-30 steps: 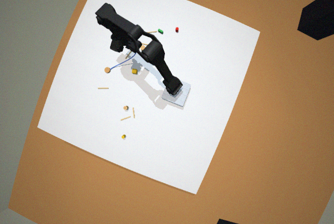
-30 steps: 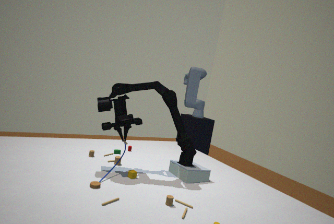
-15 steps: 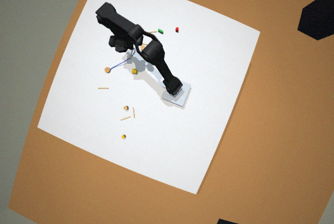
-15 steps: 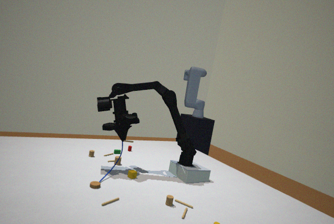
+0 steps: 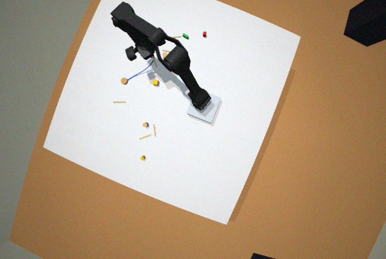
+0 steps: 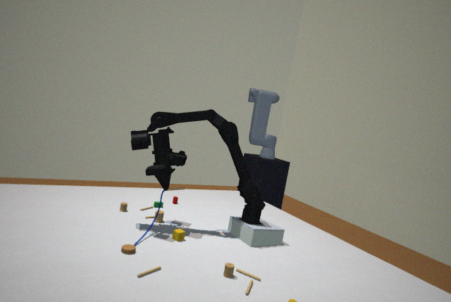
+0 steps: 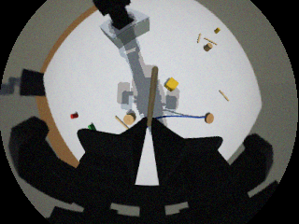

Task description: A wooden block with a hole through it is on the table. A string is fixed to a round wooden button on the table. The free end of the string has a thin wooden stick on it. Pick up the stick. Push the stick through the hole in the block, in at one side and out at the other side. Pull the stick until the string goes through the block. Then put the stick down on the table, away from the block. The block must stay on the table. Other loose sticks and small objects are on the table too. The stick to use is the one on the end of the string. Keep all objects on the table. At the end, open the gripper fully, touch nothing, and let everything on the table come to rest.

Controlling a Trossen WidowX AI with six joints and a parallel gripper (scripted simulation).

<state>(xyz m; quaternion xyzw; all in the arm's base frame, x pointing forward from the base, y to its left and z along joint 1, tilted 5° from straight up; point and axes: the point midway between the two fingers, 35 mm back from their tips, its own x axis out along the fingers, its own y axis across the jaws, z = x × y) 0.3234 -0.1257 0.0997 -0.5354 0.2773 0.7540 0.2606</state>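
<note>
Now: gripper tip 2 cm past the tan wooden block, 6 cm to the left of it and 12 cm above it. The rest, counted from my gripper tip: yellow cube 2 cm behind, 10 cm to the left, 12 cm below; round wooden button 17 cm ahead, 16 cm to the left, 13 cm below; thin wooden stick 1 cm behind, 1 cm to the left, 1 cm above.
</note>
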